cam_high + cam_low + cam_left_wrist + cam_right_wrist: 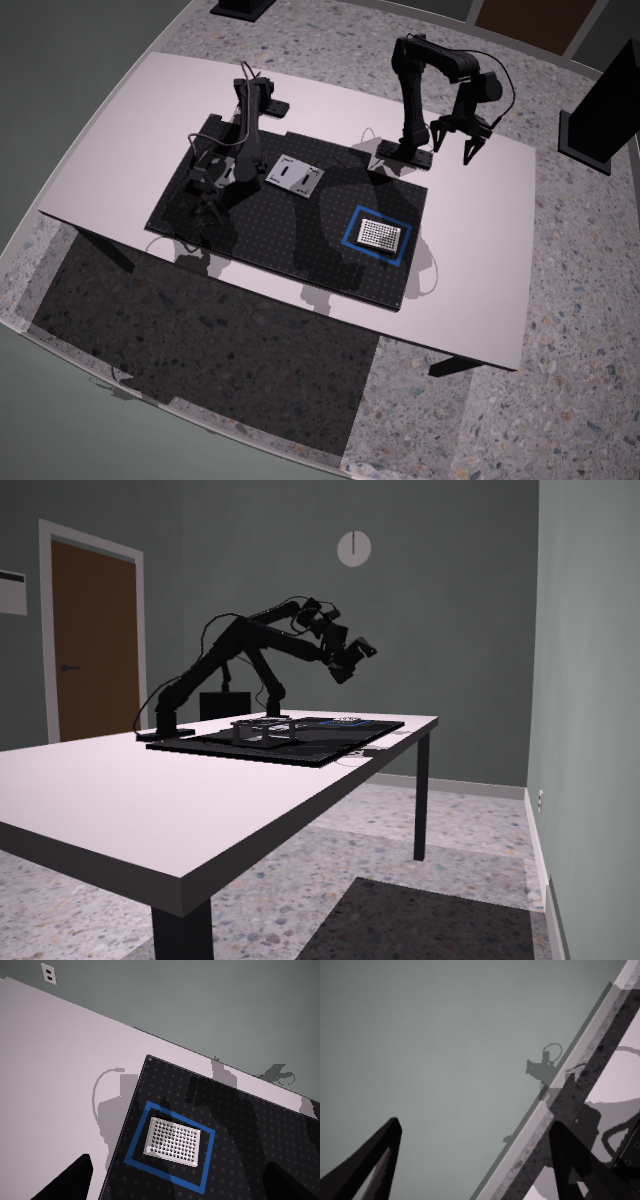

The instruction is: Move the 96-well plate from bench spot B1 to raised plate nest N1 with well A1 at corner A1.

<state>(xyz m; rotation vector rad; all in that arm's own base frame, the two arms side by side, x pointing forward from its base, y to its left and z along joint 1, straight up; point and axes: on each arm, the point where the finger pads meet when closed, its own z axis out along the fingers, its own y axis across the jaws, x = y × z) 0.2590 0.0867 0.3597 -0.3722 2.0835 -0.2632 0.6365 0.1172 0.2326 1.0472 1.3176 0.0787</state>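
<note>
My left gripper is now 350 mm above the 96-well plate, 120 mm short of it and 100 mm to the left of it. Round my left hand: grey plate nest 670 mm to the right, 300 mm below, 130 mm ahead.
</note>
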